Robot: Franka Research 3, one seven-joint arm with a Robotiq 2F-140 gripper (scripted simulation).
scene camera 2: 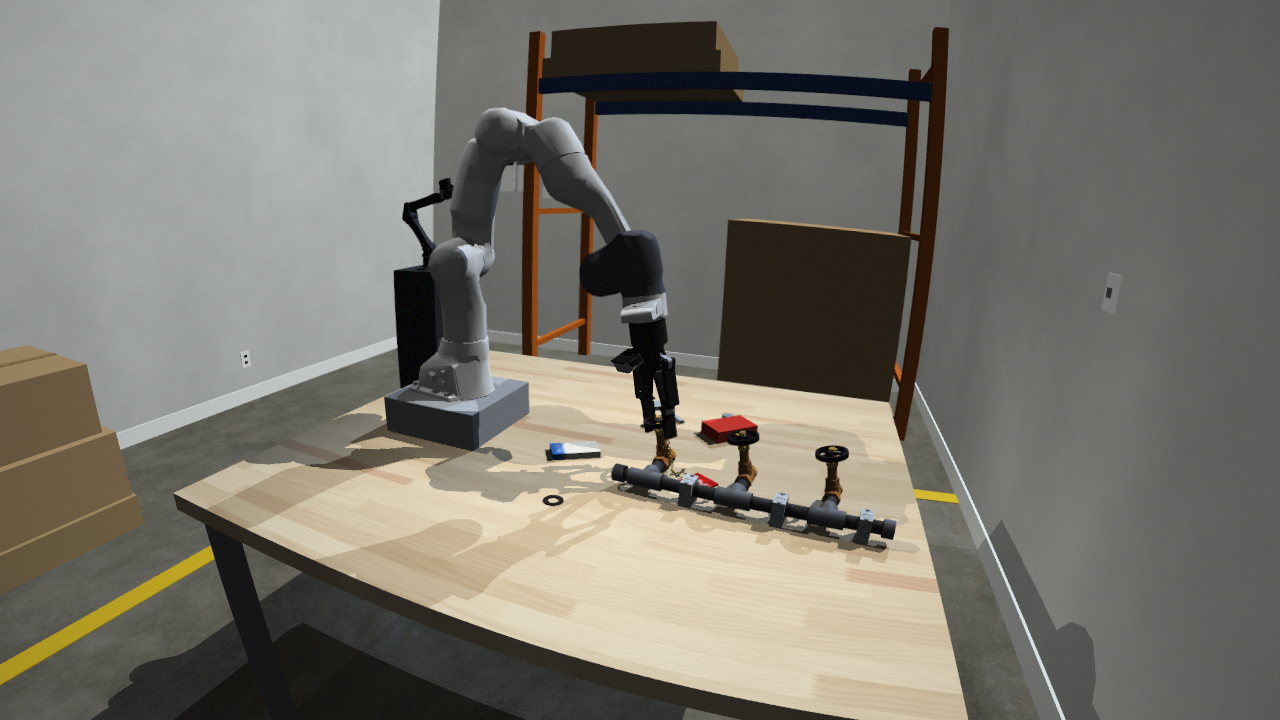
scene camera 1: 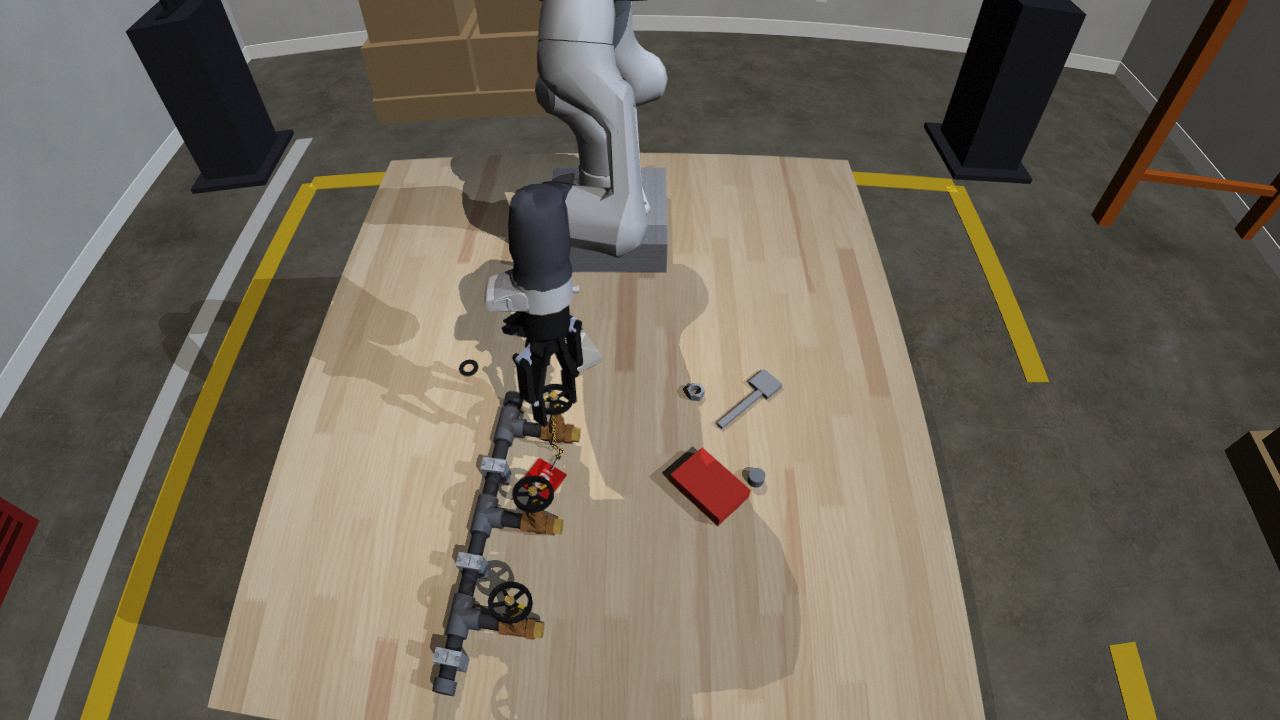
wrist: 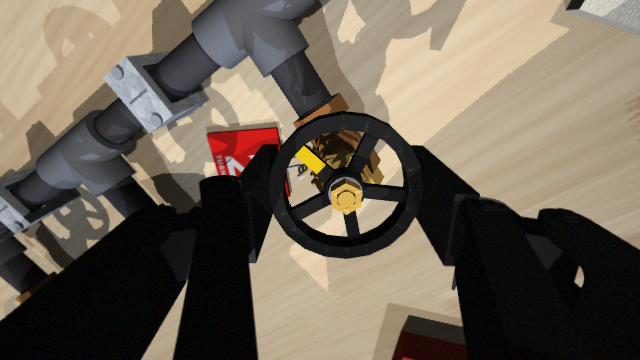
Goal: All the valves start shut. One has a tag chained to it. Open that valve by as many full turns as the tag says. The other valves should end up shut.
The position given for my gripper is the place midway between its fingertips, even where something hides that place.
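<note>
My gripper is visible to me in scene camera 1 [scene camera 1: 555, 410], in scene camera 2 [scene camera 2: 660, 434] and in the wrist view [wrist: 341, 169]. There is a red block [scene camera 1: 713, 489], and scene camera 2 shows me that block [scene camera 2: 717, 429] too. I see a grey hammer [scene camera 1: 765, 384], though in the wrist view the hammer is out of frame. A blue-and-white box [scene camera 2: 572, 450] is part of the scene as well. I also find a red tag [wrist: 232, 150], and there is a valve handwheel [wrist: 409, 196].
</note>
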